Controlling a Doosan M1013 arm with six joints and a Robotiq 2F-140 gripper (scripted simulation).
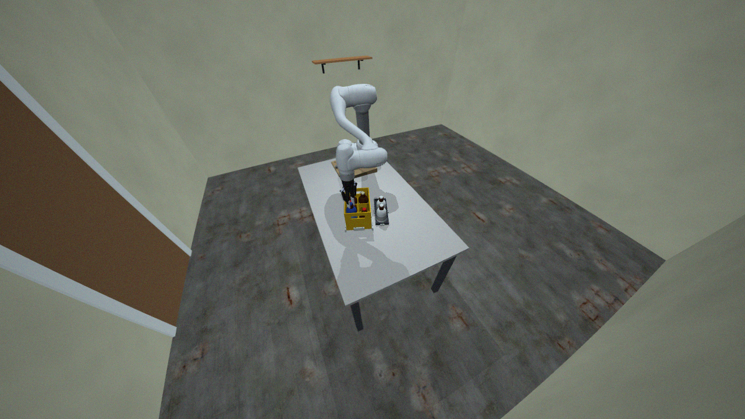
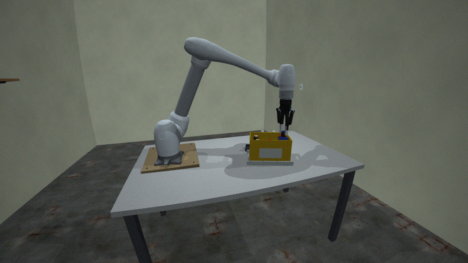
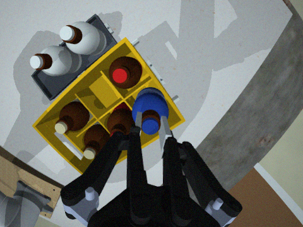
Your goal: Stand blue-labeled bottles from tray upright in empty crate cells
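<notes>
Right now my hand is 90 mm above the blue-labeled bottle. The rest, counted from my hand: yellow crate: 150 mm below, 80 mm behind, 60 mm to the left.
</notes>
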